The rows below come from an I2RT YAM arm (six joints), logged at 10 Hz.
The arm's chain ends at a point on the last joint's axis. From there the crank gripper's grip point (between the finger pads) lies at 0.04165 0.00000 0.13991 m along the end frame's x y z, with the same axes.
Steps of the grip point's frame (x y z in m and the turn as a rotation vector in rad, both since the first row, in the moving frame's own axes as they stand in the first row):
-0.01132 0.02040 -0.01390 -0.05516 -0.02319 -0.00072
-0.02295 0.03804 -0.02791 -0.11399 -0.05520 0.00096
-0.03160 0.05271 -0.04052 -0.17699 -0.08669 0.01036
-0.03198 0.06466 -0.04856 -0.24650 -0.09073 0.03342
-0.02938 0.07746 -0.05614 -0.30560 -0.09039 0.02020
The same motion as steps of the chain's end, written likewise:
-0.00807 0.01269 -0.01462 -0.05516 -0.02319 -0.00072
-0.01518 0.02197 -0.02908 -0.11399 -0.05520 0.00096
-0.01926 0.02742 -0.04136 -0.17699 -0.08669 0.01036
-0.01867 0.02895 -0.04733 -0.24650 -0.09073 0.03342
-0.01634 0.03416 -0.05267 -0.30560 -0.09039 0.02020

